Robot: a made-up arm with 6 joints.
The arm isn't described. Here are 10 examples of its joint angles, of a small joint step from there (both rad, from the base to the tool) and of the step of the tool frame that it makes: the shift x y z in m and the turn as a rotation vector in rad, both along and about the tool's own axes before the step.
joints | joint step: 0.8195 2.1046 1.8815 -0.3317 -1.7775 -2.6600 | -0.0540 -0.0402 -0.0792 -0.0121 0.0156 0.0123
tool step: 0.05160 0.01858 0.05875 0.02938 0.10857 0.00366
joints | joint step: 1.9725 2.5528 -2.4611 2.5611 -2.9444 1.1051 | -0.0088 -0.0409 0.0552 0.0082 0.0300 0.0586
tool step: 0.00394 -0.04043 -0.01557 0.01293 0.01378 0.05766
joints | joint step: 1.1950 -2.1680 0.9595 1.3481 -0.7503 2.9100 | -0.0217 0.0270 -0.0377 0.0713 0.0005 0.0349
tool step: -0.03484 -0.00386 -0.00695 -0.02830 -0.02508 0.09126
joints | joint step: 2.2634 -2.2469 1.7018 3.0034 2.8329 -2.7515 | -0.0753 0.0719 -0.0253 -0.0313 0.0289 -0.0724
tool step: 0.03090 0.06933 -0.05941 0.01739 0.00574 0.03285
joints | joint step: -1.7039 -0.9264 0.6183 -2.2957 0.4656 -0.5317 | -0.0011 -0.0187 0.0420 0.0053 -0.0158 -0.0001
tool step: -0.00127 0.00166 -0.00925 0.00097 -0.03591 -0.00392
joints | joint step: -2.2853 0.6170 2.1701 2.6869 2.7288 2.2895 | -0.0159 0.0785 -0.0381 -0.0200 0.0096 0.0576
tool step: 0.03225 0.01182 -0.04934 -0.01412 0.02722 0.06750
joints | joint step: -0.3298 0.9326 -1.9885 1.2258 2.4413 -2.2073 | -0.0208 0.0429 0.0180 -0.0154 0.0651 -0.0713
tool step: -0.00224 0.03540 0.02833 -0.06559 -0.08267 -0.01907
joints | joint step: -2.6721 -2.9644 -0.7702 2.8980 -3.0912 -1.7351 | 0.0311 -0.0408 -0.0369 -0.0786 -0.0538 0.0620
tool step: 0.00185 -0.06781 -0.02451 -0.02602 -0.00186 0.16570
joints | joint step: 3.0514 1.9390 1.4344 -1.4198 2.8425 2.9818 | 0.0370 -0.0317 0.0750 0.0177 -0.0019 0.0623
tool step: -0.02379 -0.02789 0.01975 -0.04260 -0.01978 0.06741
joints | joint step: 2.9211 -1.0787 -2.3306 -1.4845 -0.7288 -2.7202 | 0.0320 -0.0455 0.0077 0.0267 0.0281 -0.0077
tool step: -0.03117 0.01400 0.00811 -0.02916 -0.00384 -0.03478
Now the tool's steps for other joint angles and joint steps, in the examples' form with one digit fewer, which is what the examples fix.
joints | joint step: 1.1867 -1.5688 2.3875 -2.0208 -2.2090 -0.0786 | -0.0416 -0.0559 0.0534 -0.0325 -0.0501 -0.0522
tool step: -0.0103 0.0278 0.0423 -0.0385 -0.0260 -0.0057
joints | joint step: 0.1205 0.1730 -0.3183 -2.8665 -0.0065 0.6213 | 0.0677 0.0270 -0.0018 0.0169 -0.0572 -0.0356
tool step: -0.0320 0.0277 -0.0073 -0.0552 -0.0577 0.0489
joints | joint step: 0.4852 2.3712 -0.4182 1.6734 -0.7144 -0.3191 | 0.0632 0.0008 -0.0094 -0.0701 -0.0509 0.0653
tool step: 0.0495 0.0182 -0.0516 -0.0660 -0.0107 -0.0006
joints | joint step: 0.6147 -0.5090 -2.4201 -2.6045 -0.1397 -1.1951 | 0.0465 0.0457 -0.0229 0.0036 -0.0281 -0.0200
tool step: -0.0088 0.0217 -0.0281 0.0300 -0.0401 -0.0581
